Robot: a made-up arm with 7 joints.
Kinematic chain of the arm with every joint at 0, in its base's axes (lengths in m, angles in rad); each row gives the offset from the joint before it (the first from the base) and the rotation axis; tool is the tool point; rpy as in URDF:
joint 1: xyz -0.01 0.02 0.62 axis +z
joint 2: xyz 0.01 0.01 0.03 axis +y
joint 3: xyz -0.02 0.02 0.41 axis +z
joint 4: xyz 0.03 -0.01 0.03 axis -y
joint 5: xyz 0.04 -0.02 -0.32 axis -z
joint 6: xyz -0.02 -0.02 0 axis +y
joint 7: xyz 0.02 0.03 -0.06 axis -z
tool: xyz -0.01 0 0.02 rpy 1.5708 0 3.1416
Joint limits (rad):
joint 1: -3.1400..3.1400
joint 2: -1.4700..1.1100
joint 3: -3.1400..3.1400
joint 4: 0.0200..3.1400
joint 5: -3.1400..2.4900
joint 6: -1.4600..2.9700
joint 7: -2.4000..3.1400
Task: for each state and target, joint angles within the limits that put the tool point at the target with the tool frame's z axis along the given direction. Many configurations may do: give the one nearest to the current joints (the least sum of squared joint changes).
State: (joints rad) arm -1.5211 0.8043 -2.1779 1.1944 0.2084 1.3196 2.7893
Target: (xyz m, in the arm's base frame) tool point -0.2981 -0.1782 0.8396 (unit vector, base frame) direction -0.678 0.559 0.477
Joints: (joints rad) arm -1.4922 0.8754 -1.5949 1.0309 0.0282 1.2472 2.3984
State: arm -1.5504 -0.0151 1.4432 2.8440 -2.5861 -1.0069 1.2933
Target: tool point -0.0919 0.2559 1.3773 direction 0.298 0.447 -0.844
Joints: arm -1.0497 -0.3575 1.4044 3.1400 -2.5362 -0.8214 1.8391
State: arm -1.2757 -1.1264 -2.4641 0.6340 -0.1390 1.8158 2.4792
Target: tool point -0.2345 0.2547 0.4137 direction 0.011 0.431 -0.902
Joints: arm -1.1607 -1.3081 -2.5299 1.0225 -0.5832 1.5447 2.5994
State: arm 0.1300 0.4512 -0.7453 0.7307 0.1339 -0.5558 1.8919
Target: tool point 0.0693 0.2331 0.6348 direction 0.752 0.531 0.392
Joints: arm 1.2148 0.7873 -0.0716 0.2750 0.2183 -0.8639 1.9589
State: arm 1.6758 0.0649 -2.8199 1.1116 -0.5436 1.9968 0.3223
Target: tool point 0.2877 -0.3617 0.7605 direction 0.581 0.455 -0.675
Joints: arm 2.1117 -0.5685 -2.7499 1.3804 -0.5081 1.8171 0.7368
